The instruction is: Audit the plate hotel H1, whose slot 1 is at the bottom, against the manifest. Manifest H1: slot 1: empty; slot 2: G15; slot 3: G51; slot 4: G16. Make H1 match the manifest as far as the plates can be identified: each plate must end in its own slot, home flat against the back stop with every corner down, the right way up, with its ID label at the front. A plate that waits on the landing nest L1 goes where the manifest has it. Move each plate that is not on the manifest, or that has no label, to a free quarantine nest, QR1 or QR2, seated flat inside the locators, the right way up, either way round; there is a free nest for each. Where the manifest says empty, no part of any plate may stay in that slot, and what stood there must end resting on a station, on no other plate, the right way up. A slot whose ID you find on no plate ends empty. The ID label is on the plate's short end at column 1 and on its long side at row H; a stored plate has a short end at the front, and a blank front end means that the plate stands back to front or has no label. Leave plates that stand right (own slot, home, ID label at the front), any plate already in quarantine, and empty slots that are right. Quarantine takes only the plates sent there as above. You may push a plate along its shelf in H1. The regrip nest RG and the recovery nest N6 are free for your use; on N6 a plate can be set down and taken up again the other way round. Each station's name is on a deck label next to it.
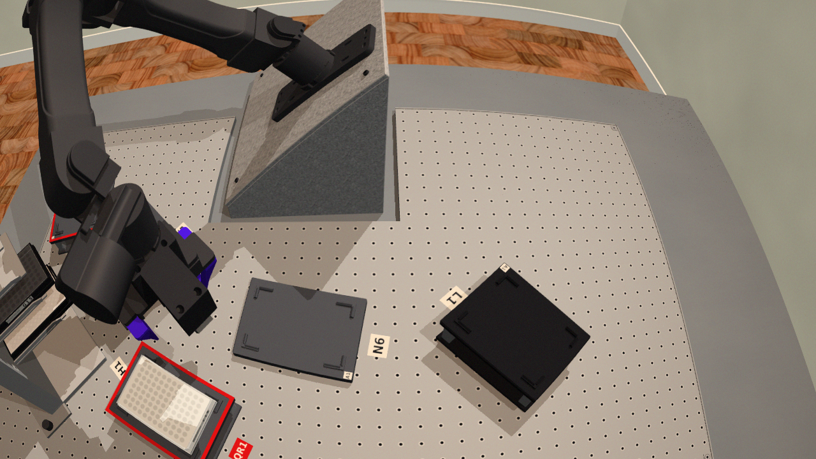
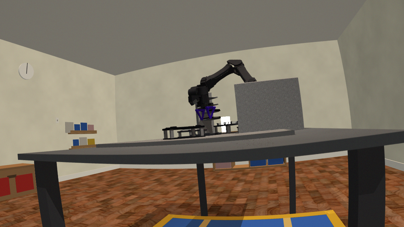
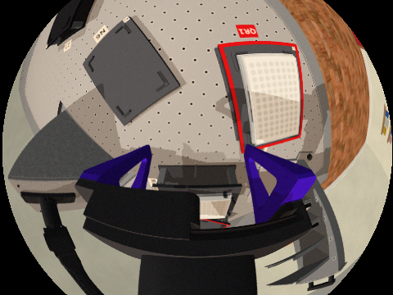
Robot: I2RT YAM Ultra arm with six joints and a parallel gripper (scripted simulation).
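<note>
Now: the regrip nest RG 110 mm behind my hand, 130 mm to the right of it and 50 mm below it. Round my hand: QR1 label: 150 mm ahead, 70 mm to the left, 110 mm below; quarantine nest QR1: 110 mm ahead, 30 mm to the right, 70 mm below; recovery nest N6: 40 mm behind, 140 mm to the left, 100 mm below.
</note>
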